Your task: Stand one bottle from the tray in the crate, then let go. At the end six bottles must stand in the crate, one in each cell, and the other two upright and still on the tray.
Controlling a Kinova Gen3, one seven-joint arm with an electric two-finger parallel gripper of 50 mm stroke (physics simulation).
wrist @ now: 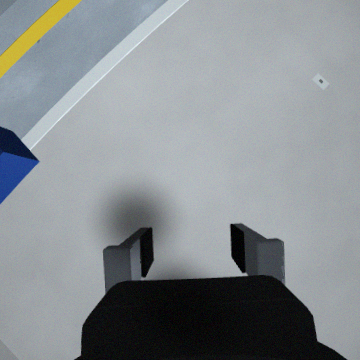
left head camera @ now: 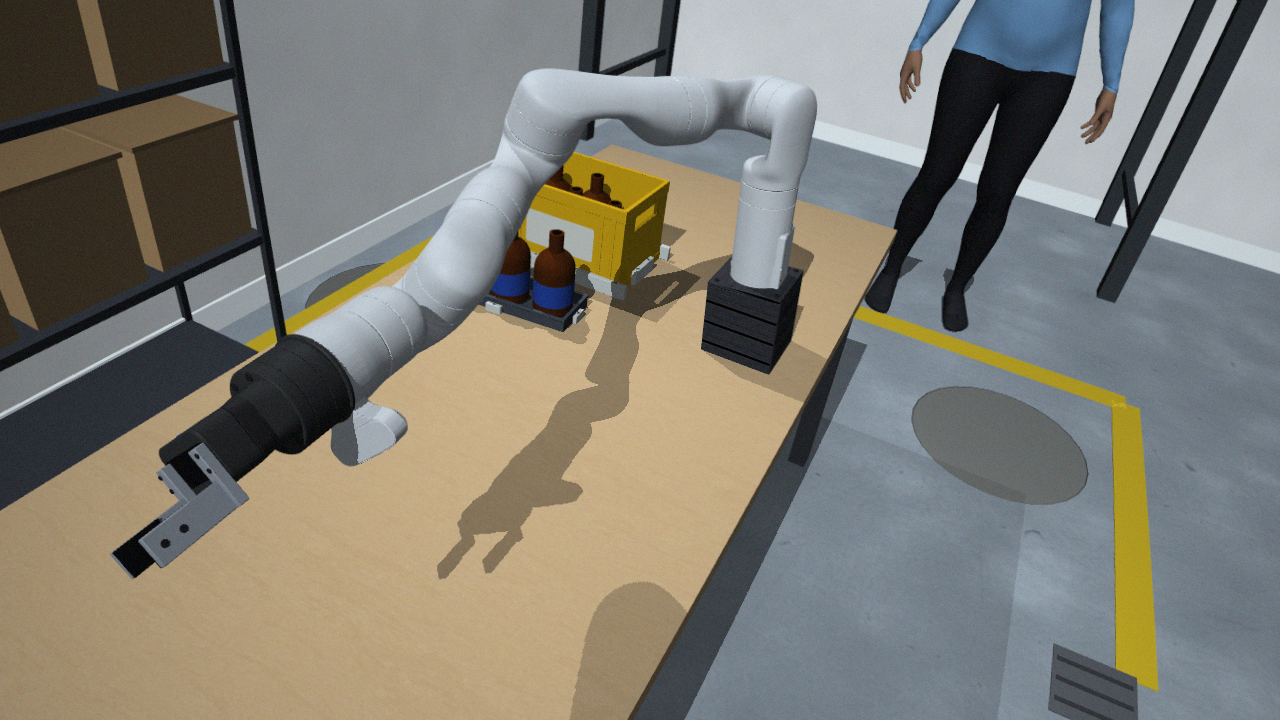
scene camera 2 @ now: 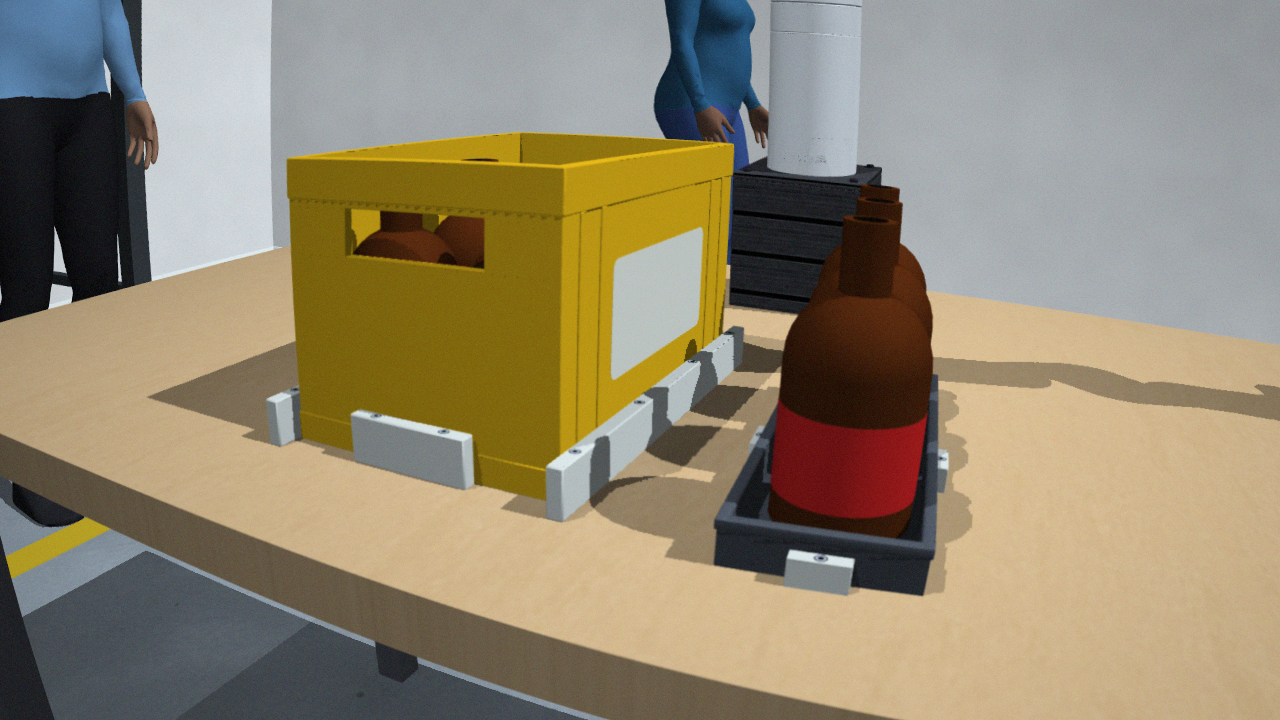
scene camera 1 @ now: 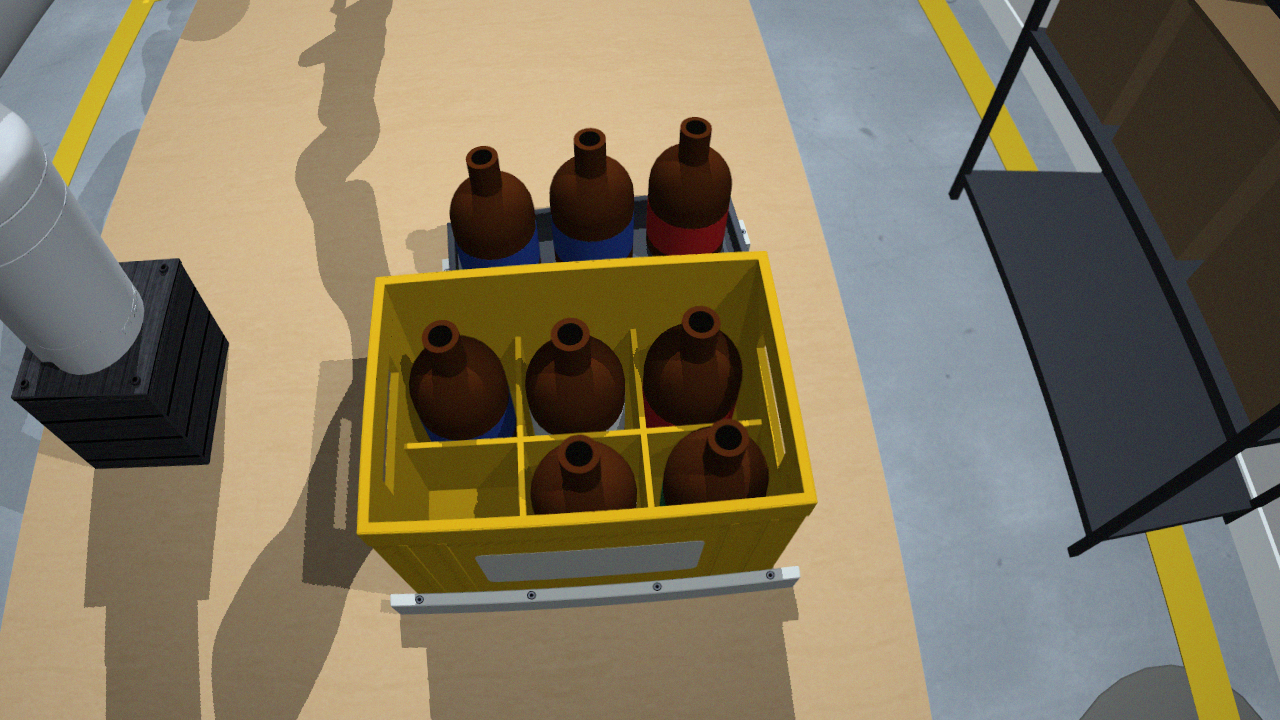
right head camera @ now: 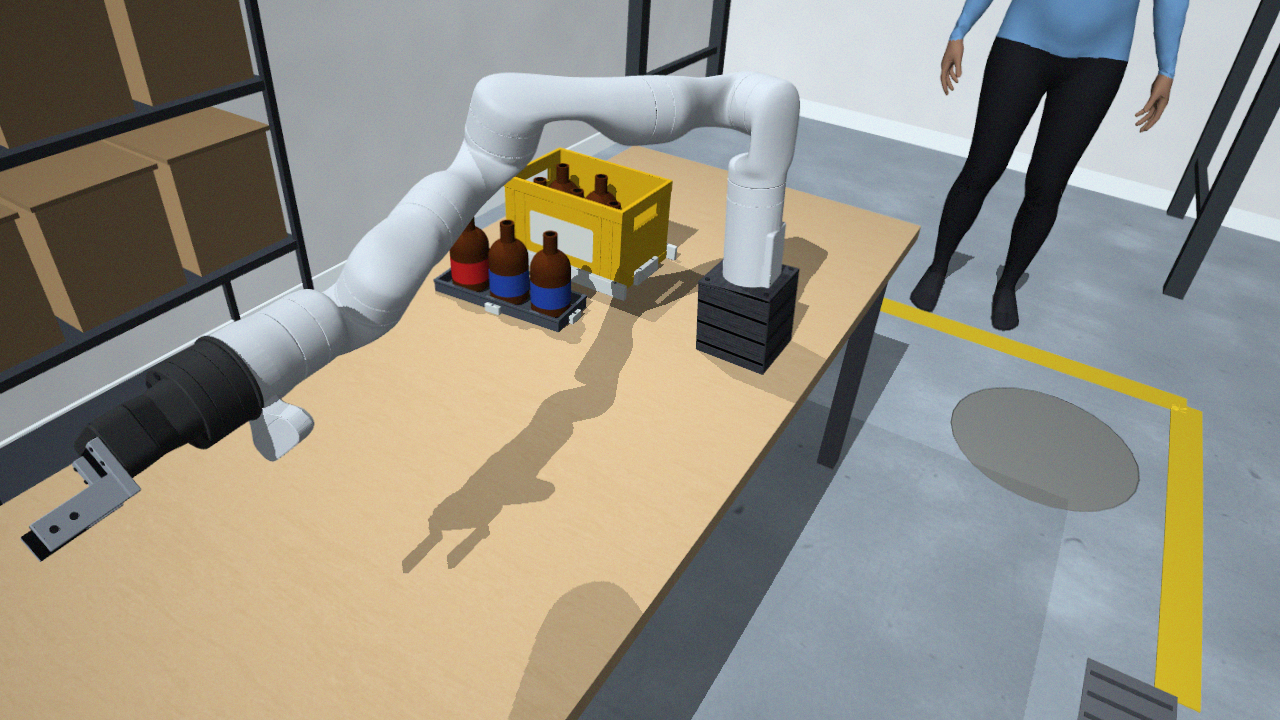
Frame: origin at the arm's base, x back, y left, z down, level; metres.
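Seen in the pictures: gripper, fingertip midpoint: (wrist: pixel 191 241) (left head camera: pixel 135 560) (right head camera: pixel 35 544); arm's base at its link origin: (left head camera: pixel 756 275) (scene camera 2: pixel 811 168) (scene camera 1: pixel 95 325) (right head camera: pixel 749 274).
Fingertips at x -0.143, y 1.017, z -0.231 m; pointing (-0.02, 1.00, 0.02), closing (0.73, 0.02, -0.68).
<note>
Pixels of each thing's middle, then the offset from my fingertips to it.
- yellow crate at the middle of its body: (scene camera 2: pixel 532 275) (scene camera 1: pixel 582 439) (left head camera: pixel 583 217) (right head camera: pixel 587 218) dz +0.285, dx -0.249, dy -1.134 m
- dark tray at the middle of its body: (scene camera 2: pixel 850 450) (scene camera 1: pixel 596 251) (left head camera: pixel 509 291) (right head camera: pixel 509 292) dz +0.360, dx -0.282, dy -0.911 m
- red-labelled bottle at the middle of its body: (scene camera 2: pixel 856 379) (scene camera 1: pixel 689 189) (right head camera: pixel 469 248) dz +0.289, dx -0.368, dy -0.905 m
- middle blue-labelled bottle at the middle of its body: (scene camera 1: pixel 591 201) (left head camera: pixel 510 259) (right head camera: pixel 508 260) dz +0.289, dx -0.280, dy -0.909 m
- end blue-labelled bottle at the middle of its body: (scene camera 1: pixel 492 218) (left head camera: pixel 554 271) (right head camera: pixel 550 272) dz +0.289, dx -0.193, dy -0.916 m
The yellow crate (left head camera: pixel 608 237) (right head camera: pixel 608 237) (scene camera 1: pixel 572 525) (scene camera 2: pixel 429 340) holds upright brown bottles. In scene camera 1, three stand in its far row and two in its near row; the near left cell is empty. The dark tray (left head camera: pixel 537 317) (right head camera: pixel 465 295) (scene camera 2: pixel 877 564) beside it holds three upright bottles in a line: a red-labelled bottle (right head camera: pixel 469 259) (scene camera 1: pixel 689 188) (scene camera 2: pixel 854 358), a middle blue-labelled bottle (right head camera: pixel 508 259) (scene camera 1: pixel 590 197), and an end blue-labelled bottle (left head camera: pixel 554 268) (right head camera: pixel 550 268) (scene camera 1: pixel 492 214). My gripper (left head camera: pixel 141 548) (right head camera: pixel 40 537) (wrist: pixel 191 241) is open and empty, raised far from both.
The black base block (left head camera: pixel 747 322) (right head camera: pixel 742 322) (scene camera 1: pixel 134 385) (scene camera 2: pixel 778 241) of the arm stands near the crate. Pale stop blocks (scene camera 1: pixel 595 591) (scene camera 2: pixel 411 452) edge the crate. A shelf rack with cardboard boxes (left head camera: pixel 187 197) (right head camera: pixel 214 197) and a person (left head camera: pixel 1002 134) (right head camera: pixel 1056 134) are beyond the table.
</note>
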